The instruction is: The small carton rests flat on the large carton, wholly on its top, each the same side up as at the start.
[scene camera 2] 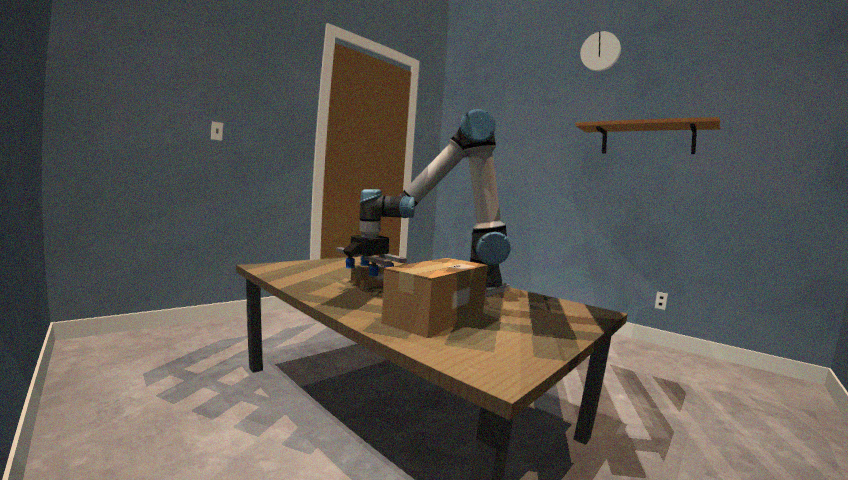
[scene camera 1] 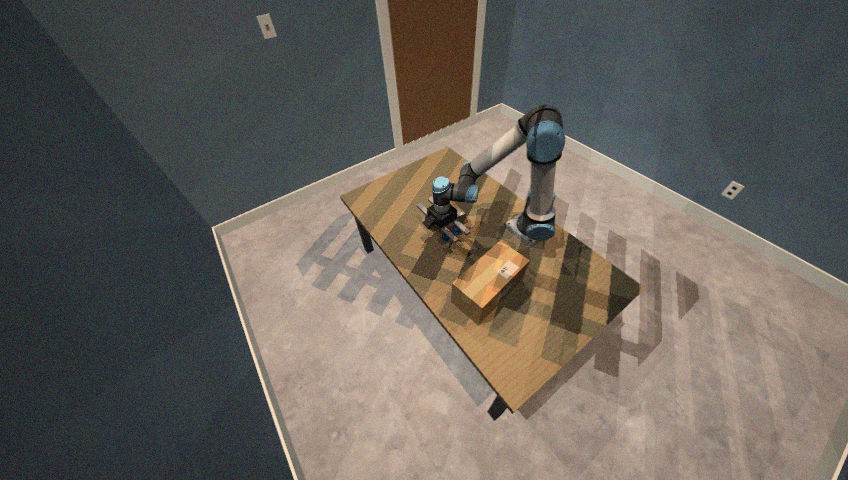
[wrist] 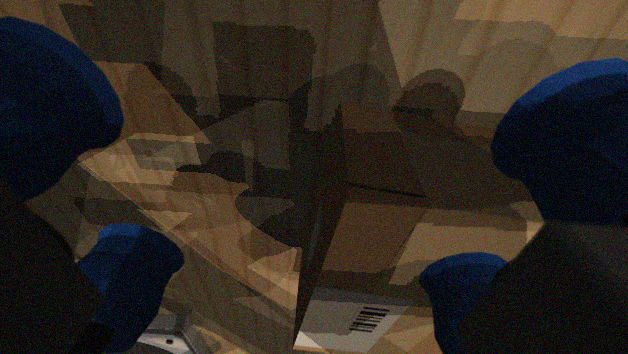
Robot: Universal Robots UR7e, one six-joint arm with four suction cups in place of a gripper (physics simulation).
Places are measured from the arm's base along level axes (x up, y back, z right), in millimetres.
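Where they show: hand at its tool point: (scene camera 2: 369, 269) (wrist: 303, 205).
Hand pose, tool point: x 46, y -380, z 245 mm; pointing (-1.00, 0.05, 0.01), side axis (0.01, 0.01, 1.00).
Observation:
Things, the pixels of their top centre, and the offset from my tool point. Level surfaces: height alone.
- small carton at its top centre: (wrist: 406, 311) (scene camera 2: 374, 264) (scene camera 1: 447, 212) dx +3, dy +73, dz +56 mm
- wooden table at its surface level: dx -71 mm
- large carton at its top centre: (scene camera 2: 440, 266) (scene camera 1: 491, 271) dx +82, dy -46, dz -373 mm
The small carton (wrist: 373, 237) (scene camera 2: 359, 278) fills the wrist view, brown with a barcode label (wrist: 367, 319) on it. It sits low over the wooden table (scene camera 1: 534, 358) (scene camera 2: 504, 364), and I cannot tell whether it touches the top. My suction gripper (scene camera 1: 446, 230) (scene camera 2: 364, 262) (wrist: 307, 198) is pressed onto its top, with the blue cups on the right over the carton. The large carton (scene camera 1: 489, 277) (scene camera 2: 433, 295) stands upright on the table, a short way right of the gripper. It partly hides the small carton in scene camera 2.
The arm's base (scene camera 1: 537, 227) (scene camera 2: 491, 248) is mounted on the table just behind the large carton. A door (scene camera 2: 361, 149) is behind the table. A wall shelf (scene camera 2: 647, 125) hangs at the right.

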